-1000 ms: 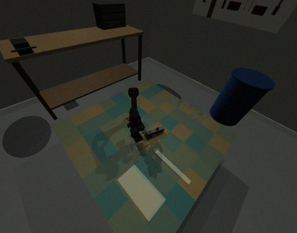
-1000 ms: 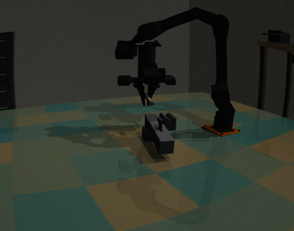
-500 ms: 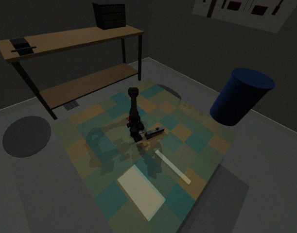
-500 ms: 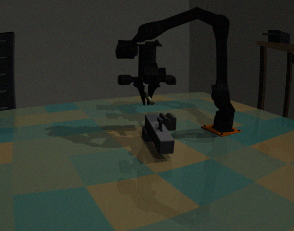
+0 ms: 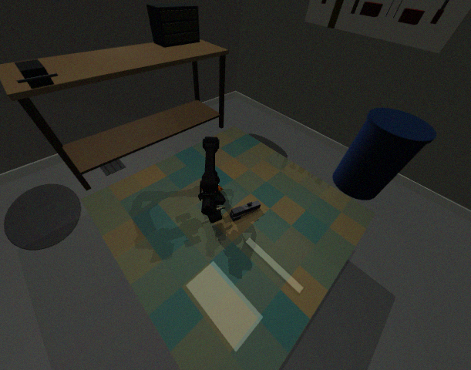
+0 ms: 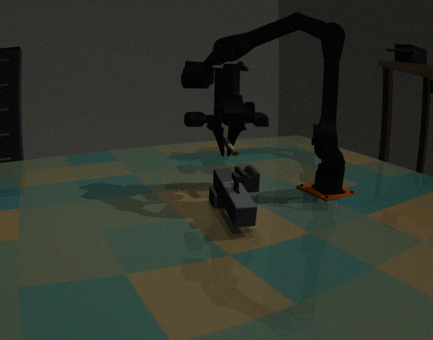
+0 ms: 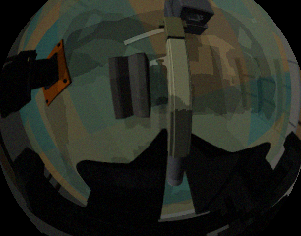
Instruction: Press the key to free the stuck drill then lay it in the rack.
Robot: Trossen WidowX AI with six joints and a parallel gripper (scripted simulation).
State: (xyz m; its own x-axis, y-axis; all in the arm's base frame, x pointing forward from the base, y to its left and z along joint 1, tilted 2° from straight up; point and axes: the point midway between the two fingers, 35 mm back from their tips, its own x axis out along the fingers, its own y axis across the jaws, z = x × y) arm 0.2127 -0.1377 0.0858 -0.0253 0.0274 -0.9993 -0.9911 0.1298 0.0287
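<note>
My gripper tip is now 4 cm past the dark rack, 5 cm to the right of it and 4 cm above it. The rest, counted from my gripper tip: short key 6 cm ahead, 23 cm to the left, 1 cm below; drill 4 cm to the left, 3 cm above; long grey block 6 cm ahead, 20 cm to the left, 3 cm below.
</note>
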